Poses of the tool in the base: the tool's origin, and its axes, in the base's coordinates. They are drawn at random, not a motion.
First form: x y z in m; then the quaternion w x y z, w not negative.
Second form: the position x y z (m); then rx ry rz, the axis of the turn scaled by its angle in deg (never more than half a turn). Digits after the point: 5 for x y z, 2 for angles.
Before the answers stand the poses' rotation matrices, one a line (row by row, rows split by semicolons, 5 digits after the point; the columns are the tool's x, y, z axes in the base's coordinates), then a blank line. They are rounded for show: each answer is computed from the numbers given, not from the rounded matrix.
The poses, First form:
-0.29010 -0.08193 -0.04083 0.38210 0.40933 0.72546 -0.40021
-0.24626 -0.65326 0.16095 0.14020 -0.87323 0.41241 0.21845
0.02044 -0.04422 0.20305 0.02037 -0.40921 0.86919 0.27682
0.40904 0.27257 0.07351 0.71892 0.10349 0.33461 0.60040
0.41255 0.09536 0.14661 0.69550 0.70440 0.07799 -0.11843
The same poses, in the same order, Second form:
-0.37290 0.89974 0.22676; 0.28806 0.34457 -0.89347; -0.88202 -0.26786 -0.38767
0.56439 -0.78152 -0.26588; -0.65901 -0.62052 0.42504; -0.49716 -0.06467 -0.86525
-0.66426 -0.72265 -0.19115; -0.70009 0.51183 0.49790; -0.26197 0.46455 -0.84591
0.05511 -0.79402 0.60539; 0.93254 0.25762 0.25300; -0.35684 0.55060 0.75465
0.95978 0.27461 -0.05836; -0.05486 -0.02040 -0.99829; -0.27533 0.96134 -0.00452

-0.29010 -0.08193 -0.04083 59.83 106.03 -58.50
-0.24626 -0.65326 0.16095 -144.53 68.26 36.16
0.02044 -0.04422 0.20305 -72.72 154.46 49.19
0.40904 0.27257 0.07351 13.11 42.40 76.07
0.41255 0.09536 0.14661 90.06 9.97 -15.14

